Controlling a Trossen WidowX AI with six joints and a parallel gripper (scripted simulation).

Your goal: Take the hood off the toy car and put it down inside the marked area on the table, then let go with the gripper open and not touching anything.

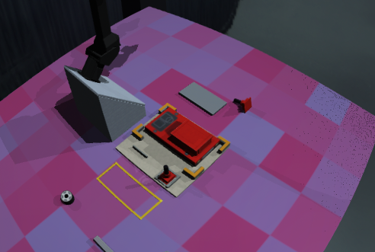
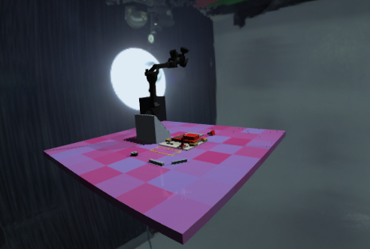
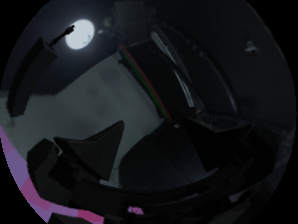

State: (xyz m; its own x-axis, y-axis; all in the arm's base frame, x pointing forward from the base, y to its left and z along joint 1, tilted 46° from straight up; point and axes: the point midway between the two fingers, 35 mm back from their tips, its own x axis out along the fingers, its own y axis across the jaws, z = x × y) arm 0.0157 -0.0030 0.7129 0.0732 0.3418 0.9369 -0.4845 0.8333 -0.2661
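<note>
My gripper tip is 630 mm above the red hood, 430 mm to the left of it and 310 mm short of it. Also, from my gripper tip: small wheel: 820 mm to the right, 660 mm below, 190 mm ahead; grey flat panel: 670 mm below, 260 mm to the right, 210 mm ahead; grey base plate: 660 mm below, 460 mm to the right, 280 mm ahead.
</note>
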